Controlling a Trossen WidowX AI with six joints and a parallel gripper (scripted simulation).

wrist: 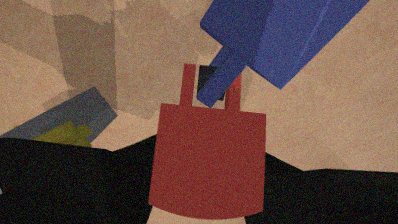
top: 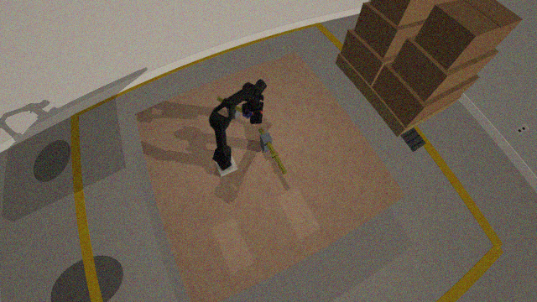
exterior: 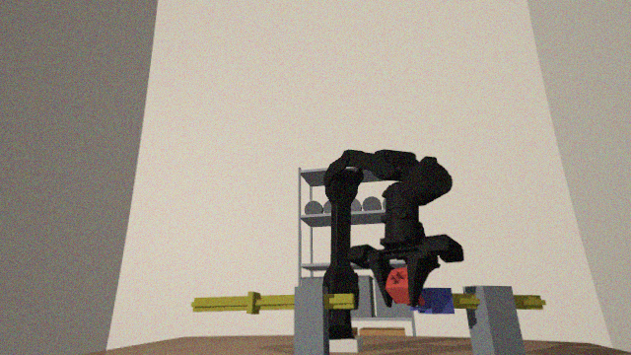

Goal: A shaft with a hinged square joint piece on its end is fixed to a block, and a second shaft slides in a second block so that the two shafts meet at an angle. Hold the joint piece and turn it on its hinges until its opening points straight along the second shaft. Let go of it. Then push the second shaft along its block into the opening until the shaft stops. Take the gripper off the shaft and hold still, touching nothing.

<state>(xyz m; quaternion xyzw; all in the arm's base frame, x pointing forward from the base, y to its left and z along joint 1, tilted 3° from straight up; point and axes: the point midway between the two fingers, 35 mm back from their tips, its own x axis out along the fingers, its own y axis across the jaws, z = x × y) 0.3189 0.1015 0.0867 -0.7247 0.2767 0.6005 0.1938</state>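
Right now my gripper tip is 20 mm past the red joint piece, 10 mm to the right of it and 30 mm below it.
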